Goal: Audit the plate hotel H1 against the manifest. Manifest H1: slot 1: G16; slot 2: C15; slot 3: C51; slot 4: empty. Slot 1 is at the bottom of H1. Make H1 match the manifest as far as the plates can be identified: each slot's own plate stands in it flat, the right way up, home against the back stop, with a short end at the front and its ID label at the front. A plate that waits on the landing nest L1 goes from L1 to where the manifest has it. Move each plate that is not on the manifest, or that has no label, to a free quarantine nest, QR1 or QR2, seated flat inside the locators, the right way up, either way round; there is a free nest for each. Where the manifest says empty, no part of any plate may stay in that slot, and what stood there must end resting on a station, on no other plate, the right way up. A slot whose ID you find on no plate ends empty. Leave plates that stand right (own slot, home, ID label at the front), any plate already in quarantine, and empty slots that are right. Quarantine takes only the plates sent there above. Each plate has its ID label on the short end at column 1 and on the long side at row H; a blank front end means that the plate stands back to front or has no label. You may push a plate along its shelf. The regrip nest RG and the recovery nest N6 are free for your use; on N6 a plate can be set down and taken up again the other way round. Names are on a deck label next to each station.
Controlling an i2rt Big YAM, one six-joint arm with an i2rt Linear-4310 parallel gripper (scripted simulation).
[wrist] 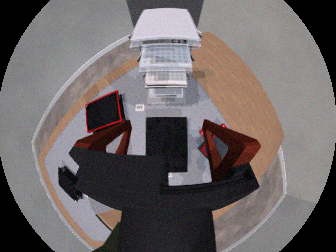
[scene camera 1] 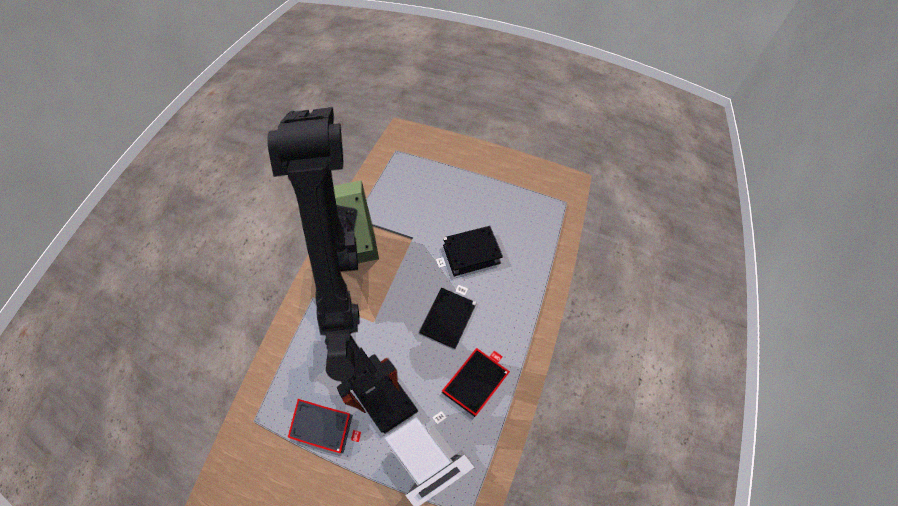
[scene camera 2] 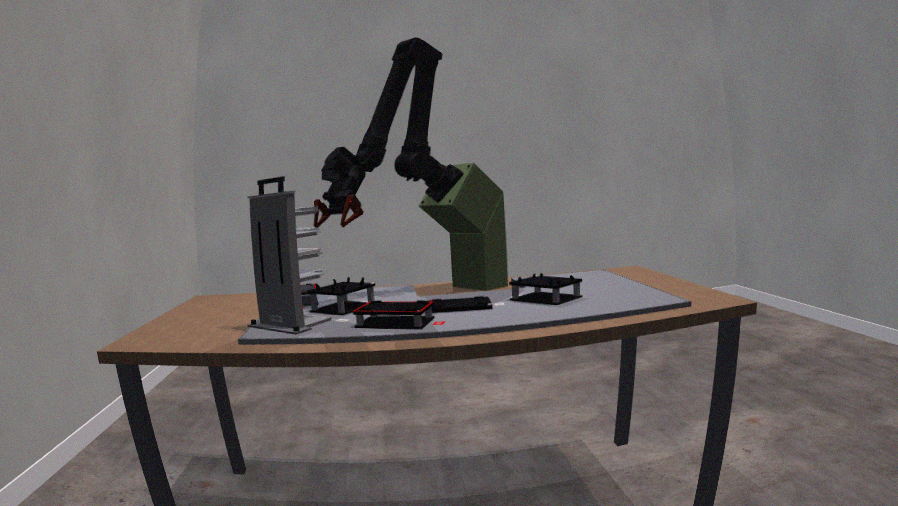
Path:
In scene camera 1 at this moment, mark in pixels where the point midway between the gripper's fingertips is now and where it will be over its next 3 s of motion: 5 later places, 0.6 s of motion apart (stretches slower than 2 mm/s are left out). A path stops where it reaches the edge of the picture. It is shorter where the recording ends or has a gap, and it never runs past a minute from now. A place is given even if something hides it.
My gripper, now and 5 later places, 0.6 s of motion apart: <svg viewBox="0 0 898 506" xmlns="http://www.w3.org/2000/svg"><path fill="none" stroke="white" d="M381 400L387 408L387 406L383 401L383 403L387 406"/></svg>

